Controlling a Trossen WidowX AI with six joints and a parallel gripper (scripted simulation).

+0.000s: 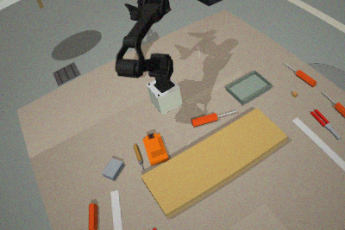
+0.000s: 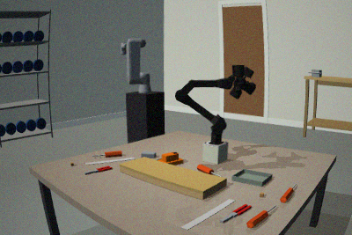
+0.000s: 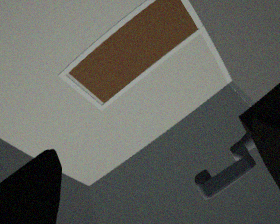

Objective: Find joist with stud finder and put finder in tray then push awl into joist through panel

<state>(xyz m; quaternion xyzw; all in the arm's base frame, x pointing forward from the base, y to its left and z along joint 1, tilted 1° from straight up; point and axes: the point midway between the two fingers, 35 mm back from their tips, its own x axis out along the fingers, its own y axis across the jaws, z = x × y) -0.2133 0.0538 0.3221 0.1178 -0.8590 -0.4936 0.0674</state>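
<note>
My gripper tip is 41 cm short of the orange stud finder, 38 cm above it and 22 cm to the left of it. Round my gripper tip: grey-green tray 43 cm ahead, 41 cm below, 26 cm to the left; then grey block 41 cm below, 40 cm to the right, 40 cm ahead; then awl 43 cm ahead, 41 cm below, 30 cm to the right.
</note>
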